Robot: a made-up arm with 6 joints.
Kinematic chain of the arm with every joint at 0, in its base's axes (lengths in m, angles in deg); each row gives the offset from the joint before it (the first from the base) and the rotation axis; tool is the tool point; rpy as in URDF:
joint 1: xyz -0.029 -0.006 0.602 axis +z
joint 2: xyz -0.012 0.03 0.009 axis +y
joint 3: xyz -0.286 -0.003 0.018 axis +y
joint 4: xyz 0.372 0.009 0.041 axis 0.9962 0 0.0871
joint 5: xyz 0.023 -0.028 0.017 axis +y
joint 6: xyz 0.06 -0.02 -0.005 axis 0.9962 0 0.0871
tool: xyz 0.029 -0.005 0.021 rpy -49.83 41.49 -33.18
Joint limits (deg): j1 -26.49..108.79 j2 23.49..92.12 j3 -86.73..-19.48 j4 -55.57..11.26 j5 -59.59..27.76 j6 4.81..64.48
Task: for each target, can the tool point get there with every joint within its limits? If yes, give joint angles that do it. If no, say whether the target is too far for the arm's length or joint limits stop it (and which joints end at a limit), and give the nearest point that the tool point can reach.
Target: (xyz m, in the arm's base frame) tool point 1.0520 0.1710 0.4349
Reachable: no: too far | nearest point 0.4363 0.0702 0.7016 | short by 0.679 m
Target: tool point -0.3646 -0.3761 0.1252
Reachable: no: joint limits stop it (at a limit: joint 1, joint 2, joint 3, joint 4, joint 5, joint 6) | nearest point 0.1067 -0.0993 0.4427 | short by 0.632 m
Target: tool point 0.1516 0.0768 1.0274
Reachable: yes | joints 17.14 39.70 -49.04 -30.66 -45.18 24.92
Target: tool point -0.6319 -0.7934 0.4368
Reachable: no: too far | nearest point 0.1181 -0.1171 0.4502 | short by 1.010 m
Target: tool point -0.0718 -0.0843 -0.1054
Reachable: no: joint limits stop it (at a limit: joint 1, joint 2, joint 3, joint 4, joint 5, joint 6) | nearest point 0.1067 -0.0993 0.4427 | short by 0.577 m
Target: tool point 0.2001 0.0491 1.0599
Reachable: yes | joints 20.96 47.47 -62.88 2.42 -28.42 42.76
